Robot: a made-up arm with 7 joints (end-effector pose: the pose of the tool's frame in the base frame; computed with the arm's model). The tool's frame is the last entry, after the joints. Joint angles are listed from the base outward.
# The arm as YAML. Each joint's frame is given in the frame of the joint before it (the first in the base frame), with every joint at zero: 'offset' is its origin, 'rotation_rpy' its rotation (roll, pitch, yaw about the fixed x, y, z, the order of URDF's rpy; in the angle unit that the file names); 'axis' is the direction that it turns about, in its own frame. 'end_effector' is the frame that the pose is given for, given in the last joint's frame.
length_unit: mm
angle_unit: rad
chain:
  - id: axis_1
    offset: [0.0, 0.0, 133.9]
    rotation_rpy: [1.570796, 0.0, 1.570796]
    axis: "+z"
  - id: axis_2
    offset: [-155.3, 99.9, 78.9]
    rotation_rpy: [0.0, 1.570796, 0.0]
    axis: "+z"
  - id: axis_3
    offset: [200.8, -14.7, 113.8]
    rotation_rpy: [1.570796, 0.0, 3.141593]
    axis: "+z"
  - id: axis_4
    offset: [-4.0, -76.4, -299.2]
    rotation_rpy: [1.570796, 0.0, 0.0]
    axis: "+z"
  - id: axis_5
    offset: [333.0, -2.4, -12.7]
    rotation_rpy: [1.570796, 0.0, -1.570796]
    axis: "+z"
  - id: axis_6
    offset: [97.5, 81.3, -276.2]
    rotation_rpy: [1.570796, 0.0, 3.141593]
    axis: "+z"
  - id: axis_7
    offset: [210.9, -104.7, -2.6]
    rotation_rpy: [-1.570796, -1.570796, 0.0]
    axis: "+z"
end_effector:
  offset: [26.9, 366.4, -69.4]
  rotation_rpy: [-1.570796, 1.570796, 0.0]
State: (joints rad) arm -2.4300 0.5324 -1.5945 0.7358 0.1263 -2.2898 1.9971
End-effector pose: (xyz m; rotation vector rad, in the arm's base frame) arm -0.0539 0.4894 0.5887 -1.3320 1.3025 -2.3169
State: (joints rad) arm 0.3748 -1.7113 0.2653 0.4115 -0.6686 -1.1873 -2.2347
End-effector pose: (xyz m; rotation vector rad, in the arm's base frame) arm 0.4490 -0.2746 0.8125 1.9852 0.1687 1.3436
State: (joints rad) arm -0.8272 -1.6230 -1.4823 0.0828 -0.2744 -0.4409 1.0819
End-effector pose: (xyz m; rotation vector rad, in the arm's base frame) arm 0.0674 -0.5741 0.8842 -0.1936 -1.0077 -0.7283
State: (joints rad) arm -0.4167 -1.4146 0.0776 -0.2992 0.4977 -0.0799 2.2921
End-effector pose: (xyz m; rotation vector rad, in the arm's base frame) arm 0.8903 0.2530 0.5147 2.6374 0.5937 1.4016
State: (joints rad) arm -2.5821 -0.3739 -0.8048 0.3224 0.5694 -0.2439 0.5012
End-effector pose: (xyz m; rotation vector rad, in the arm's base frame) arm 0.4380 0.6498 -0.0544 2.4554 1.3400 0.4908
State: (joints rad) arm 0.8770 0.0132 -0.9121 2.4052 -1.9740 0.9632 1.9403
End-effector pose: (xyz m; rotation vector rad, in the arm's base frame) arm -0.7040 0.1278 0.3836 0.4785 -1.6655 -1.7589
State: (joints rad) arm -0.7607 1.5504 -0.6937 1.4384 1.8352 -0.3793 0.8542
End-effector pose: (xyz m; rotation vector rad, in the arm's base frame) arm 0.6732 -0.1608 0.1915 2.0881 -0.2818 0.3624
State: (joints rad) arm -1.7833 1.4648 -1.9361 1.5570 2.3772 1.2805 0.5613
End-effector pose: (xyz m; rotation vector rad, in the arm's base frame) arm -0.1187 0.3878 0.3168 -0.2554 -1.1987 -0.3719
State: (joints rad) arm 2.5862 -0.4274 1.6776 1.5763 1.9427 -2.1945 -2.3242
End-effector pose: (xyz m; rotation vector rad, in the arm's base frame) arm -0.0040 0.2312 -0.2681 -1.2241 -0.2390 0.2124
